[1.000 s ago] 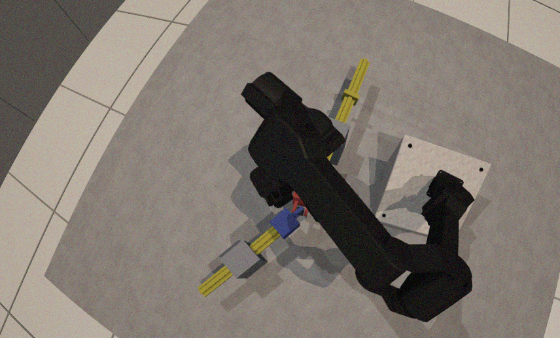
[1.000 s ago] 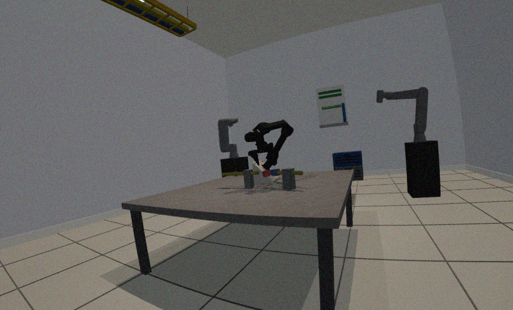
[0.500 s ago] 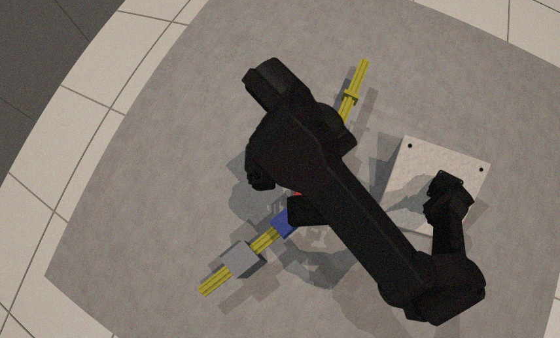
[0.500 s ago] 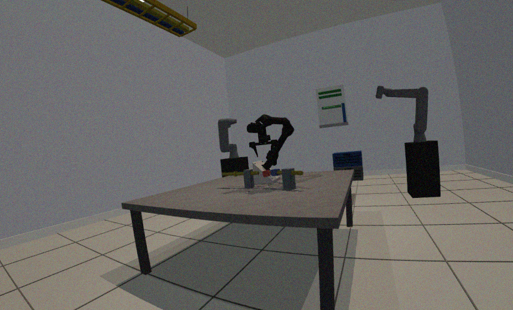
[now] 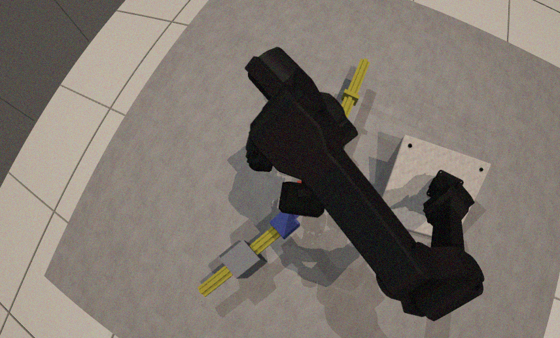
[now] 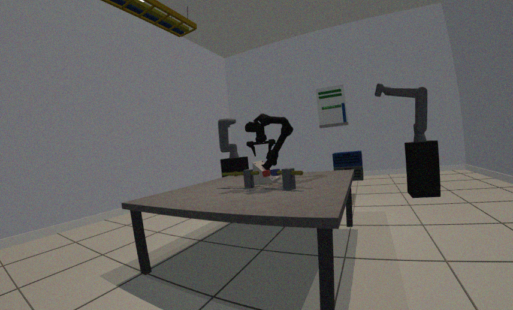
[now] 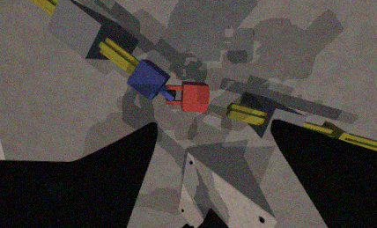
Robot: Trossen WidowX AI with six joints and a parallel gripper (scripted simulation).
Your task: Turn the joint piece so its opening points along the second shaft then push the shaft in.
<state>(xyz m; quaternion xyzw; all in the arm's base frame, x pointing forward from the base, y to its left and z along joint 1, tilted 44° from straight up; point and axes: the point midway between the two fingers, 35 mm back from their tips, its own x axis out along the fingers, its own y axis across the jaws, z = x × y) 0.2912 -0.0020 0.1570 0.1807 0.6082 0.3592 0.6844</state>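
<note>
My gripper tip is 120 mm above the dark red joint piece, 20 mm to the right of it and 10 mm past it.
</note>
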